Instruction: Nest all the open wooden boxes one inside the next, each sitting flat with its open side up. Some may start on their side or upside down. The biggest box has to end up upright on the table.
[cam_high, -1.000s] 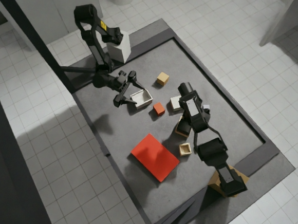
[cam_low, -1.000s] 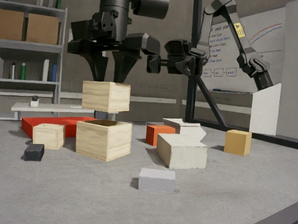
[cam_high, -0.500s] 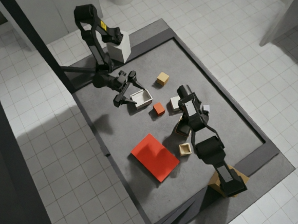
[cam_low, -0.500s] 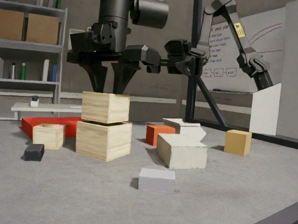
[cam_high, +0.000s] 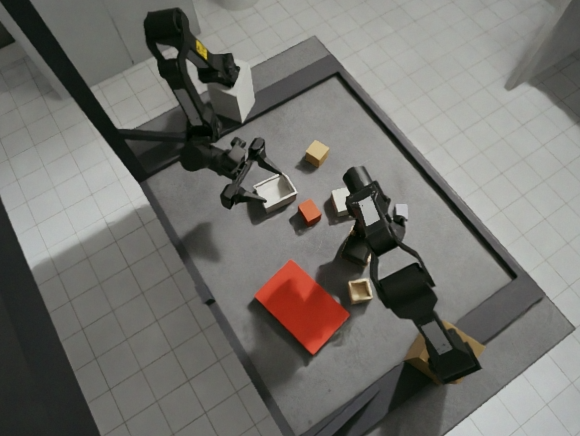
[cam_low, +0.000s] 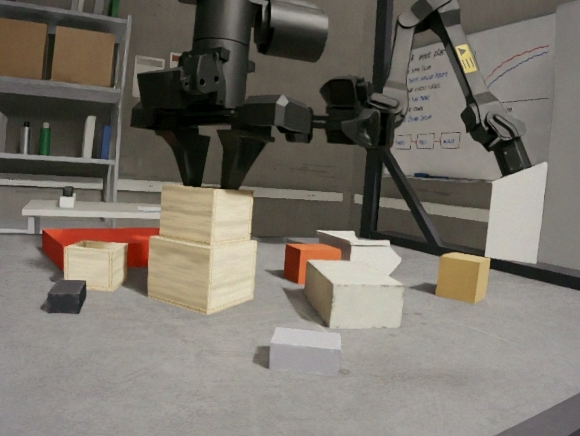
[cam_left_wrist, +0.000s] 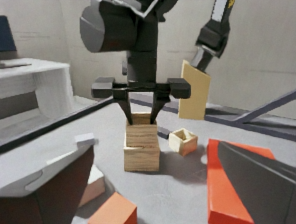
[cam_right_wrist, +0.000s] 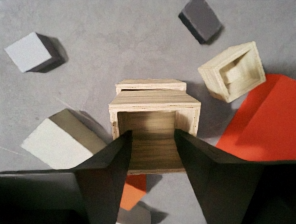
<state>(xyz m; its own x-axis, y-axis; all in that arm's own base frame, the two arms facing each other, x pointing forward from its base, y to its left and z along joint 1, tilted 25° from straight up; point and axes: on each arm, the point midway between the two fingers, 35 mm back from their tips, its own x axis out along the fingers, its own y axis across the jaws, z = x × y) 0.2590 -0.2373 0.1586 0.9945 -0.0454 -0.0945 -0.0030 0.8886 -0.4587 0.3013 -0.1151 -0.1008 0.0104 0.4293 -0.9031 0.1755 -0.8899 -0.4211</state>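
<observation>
My right gripper is now 5 cm above the medium wooden box. From my right hand the other things lie so: dark block (13 cm to the right, 12 cm below); small wooden box (12 cm below, 10 cm to the right, 7 cm behind); large wooden box (11 cm below).
</observation>
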